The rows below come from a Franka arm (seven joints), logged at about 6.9 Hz.
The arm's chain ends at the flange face. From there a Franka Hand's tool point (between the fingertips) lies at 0.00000 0.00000 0.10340 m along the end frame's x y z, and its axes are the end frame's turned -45 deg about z.
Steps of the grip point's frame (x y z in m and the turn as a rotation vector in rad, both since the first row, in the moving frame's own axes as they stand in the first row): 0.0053, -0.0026, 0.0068, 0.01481, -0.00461, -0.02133; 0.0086, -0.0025, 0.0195, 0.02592, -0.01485, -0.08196; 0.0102, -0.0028, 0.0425, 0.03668, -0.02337, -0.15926; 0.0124, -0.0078, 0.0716, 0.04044, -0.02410, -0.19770; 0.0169, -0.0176, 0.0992, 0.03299, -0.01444, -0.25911
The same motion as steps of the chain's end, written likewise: 0.0033, -0.0049, 0.0068, 0.00721, -0.01373, -0.02133; 0.0073, -0.0072, 0.0195, 0.00783, -0.02883, -0.08196; 0.0097, -0.0086, 0.0426, 0.00941, -0.04246, -0.15926; 0.0081, -0.0136, 0.0717, 0.01155, -0.04564, -0.19770; 0.0031, -0.0235, 0.0993, 0.01312, -0.03354, -0.25911
